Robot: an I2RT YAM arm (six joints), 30 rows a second.
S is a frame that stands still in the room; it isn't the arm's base.
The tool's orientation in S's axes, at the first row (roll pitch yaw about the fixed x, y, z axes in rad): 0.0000 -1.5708 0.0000
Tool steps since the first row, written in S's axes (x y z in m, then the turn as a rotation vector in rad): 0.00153 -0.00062 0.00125 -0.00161 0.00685 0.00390; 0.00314 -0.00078 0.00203 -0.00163 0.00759 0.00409; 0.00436 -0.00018 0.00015 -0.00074 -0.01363 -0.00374; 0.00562 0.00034 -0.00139 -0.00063 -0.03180 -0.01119; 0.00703 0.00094 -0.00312 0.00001 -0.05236 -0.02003; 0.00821 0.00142 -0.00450 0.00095 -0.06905 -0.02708; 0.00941 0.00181 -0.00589 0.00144 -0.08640 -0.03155; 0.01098 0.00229 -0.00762 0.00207 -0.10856 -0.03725; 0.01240 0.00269 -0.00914 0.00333 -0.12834 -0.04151; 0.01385 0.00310 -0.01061 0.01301 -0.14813 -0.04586; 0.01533 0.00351 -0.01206 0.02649 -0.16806 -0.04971; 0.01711 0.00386 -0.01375 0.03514 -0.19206 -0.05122
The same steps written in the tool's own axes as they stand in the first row. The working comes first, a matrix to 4 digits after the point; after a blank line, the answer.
The tool's axes in the first row as the columns of a matrix, in S's axes (used below as rounded here):
0.0000 0.0000 -1.0000
0.0000 1.0000 0.0000
1.0000 0.0000 0.0000

0.00125 -0.00062 -0.00153 0.00390 0.00685 0.00161; 0.00203 -0.00078 -0.00314 0.00409 0.00759 0.00163; 0.00015 -0.00018 -0.00436 -0.00374 -0.01363 0.00074; -0.00139 0.00034 -0.00562 -0.01119 -0.03180 0.00063; -0.00312 0.00094 -0.00703 -0.02003 -0.05236 -0.00001; -0.00450 0.00142 -0.00821 -0.02708 -0.06905 -0.00095; -0.00589 0.00181 -0.00941 -0.03155 -0.08640 -0.00144; -0.00762 0.00229 -0.01098 -0.03725 -0.10856 -0.00207; -0.00914 0.00269 -0.01240 -0.04151 -0.12834 -0.00333; -0.01061 0.00310 -0.01385 -0.04586 -0.14813 -0.01301; -0.01206 0.00351 -0.01533 -0.04971 -0.16806 -0.02649; -0.01375 0.00386 -0.01711 -0.05122 -0.19206 -0.03514
